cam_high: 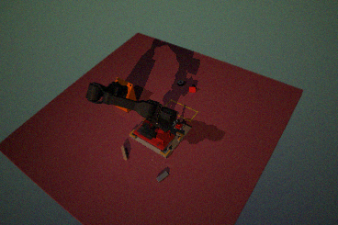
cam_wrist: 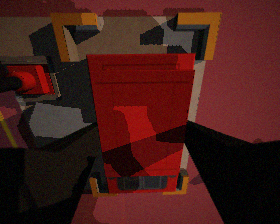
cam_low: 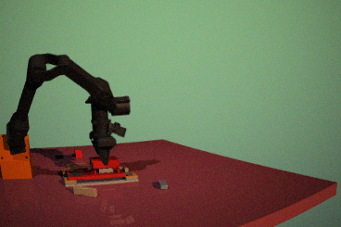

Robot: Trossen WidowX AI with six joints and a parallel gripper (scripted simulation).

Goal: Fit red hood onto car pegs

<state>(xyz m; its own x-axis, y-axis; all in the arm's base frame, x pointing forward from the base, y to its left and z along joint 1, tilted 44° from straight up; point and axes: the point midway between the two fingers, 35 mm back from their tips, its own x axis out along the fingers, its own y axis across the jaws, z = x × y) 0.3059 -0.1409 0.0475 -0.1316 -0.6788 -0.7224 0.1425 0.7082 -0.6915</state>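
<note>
My gripper tip is 30 mm above the grey engine block. Also, from my gripper tip: tan wooden bar (160 mm to the right, 120 mm behind, 40 mm below); dark wheel (430 mm to the left, 90 mm behind, 50 mm below); red hood (10 mm above).
</note>
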